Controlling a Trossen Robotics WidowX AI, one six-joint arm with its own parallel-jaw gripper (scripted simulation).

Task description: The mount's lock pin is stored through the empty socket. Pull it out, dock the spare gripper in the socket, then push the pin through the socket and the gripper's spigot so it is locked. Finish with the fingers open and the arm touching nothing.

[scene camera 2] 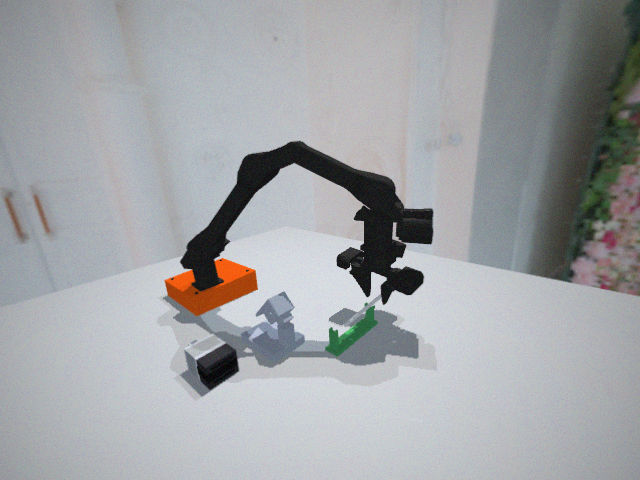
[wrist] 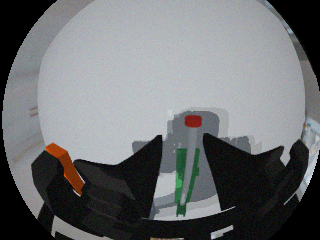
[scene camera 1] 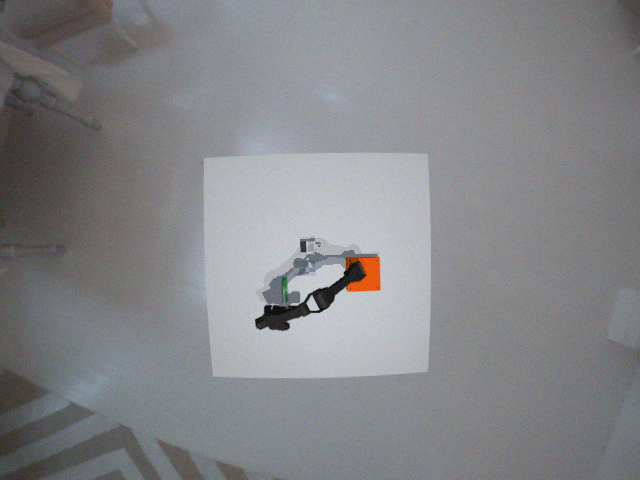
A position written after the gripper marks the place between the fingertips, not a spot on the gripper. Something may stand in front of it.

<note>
In view: the gripper [scene camera 2: 376, 300], a lock pin [wrist: 192, 121], a spare gripper [scene camera 2: 212, 361], a grey mount [scene camera 2: 275, 337] and a green cradle [wrist: 181, 153].
The gripper also shows in the wrist view [wrist: 183, 138].
</note>
